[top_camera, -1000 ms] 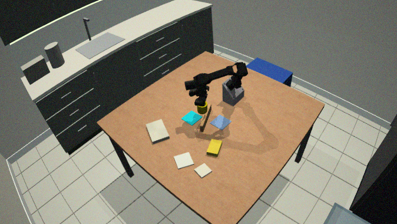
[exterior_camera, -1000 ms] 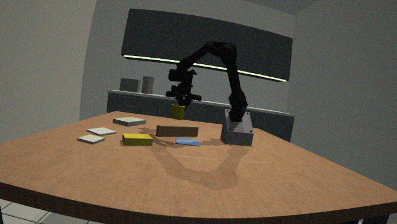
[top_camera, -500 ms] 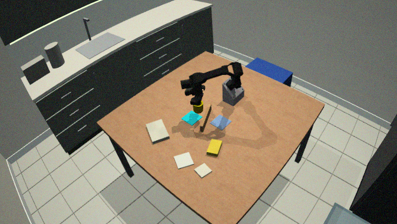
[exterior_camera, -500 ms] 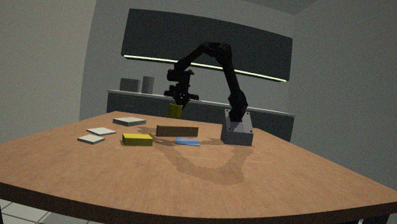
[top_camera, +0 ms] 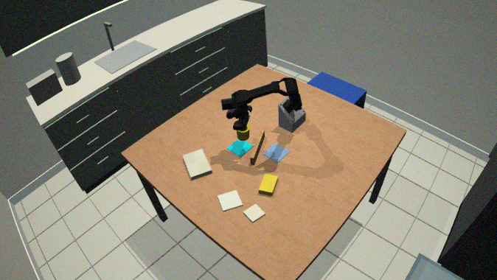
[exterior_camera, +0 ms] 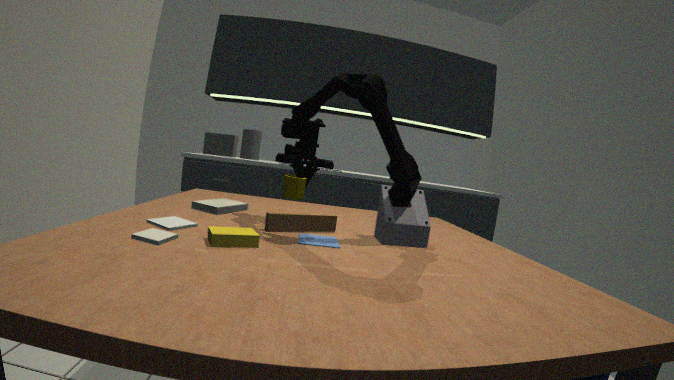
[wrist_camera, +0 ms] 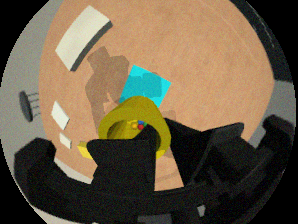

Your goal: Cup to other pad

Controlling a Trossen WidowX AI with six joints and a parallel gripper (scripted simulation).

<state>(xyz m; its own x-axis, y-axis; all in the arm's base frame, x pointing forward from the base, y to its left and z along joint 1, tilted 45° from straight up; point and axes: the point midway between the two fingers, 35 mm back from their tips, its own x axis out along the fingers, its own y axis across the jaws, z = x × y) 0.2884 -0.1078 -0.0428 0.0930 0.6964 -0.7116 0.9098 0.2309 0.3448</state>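
Right now my gripper tip is 13 cm above the cyan pad, 3 cm short of it and 2 cm to the left of it. From my gripper tip the other things lie so: wooden bar 10 cm below, 8 cm to the left, 1 cm behind; then light blue pad 18 cm to the left, 13 cm below, 4 cm behind; then yellow cup 2 cm ahead, 1 cm to the left.
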